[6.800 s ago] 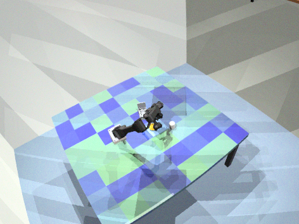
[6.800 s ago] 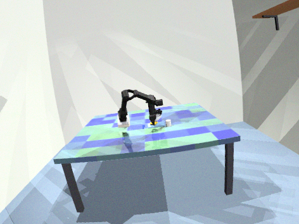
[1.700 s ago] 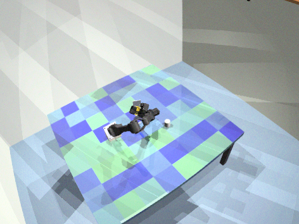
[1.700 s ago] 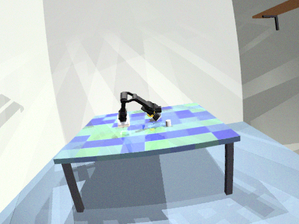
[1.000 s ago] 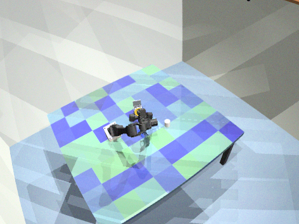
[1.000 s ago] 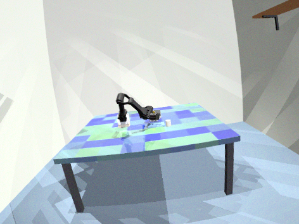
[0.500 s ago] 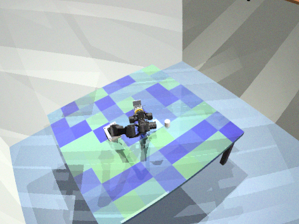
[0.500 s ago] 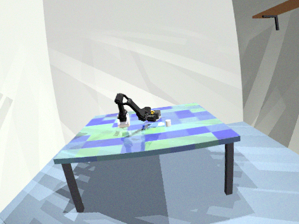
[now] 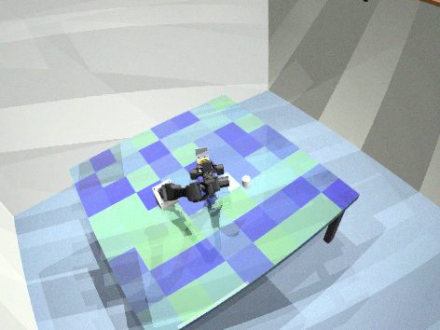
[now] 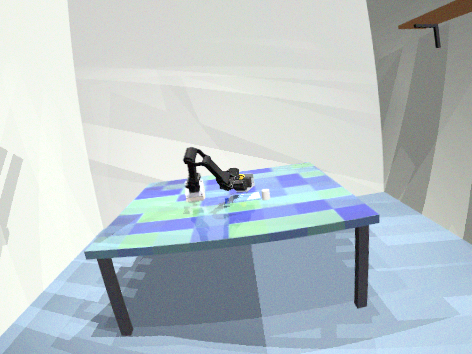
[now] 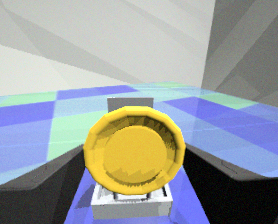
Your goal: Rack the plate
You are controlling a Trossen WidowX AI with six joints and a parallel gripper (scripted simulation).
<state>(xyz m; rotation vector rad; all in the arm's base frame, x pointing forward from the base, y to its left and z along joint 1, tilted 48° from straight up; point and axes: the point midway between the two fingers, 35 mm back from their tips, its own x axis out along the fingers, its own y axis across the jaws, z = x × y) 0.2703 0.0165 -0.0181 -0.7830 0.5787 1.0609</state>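
Right now my gripper tip is 2 cm short of the dish rack, 5 cm to the right of it and 5 cm above it. From my gripper tip the other things lie so: small blue object (10 cm behind, 16 cm to the right, 7 cm below); then small white cup (12 cm ahead, 22 cm to the right, 5 cm below); then yellow plate (1 cm to the right).
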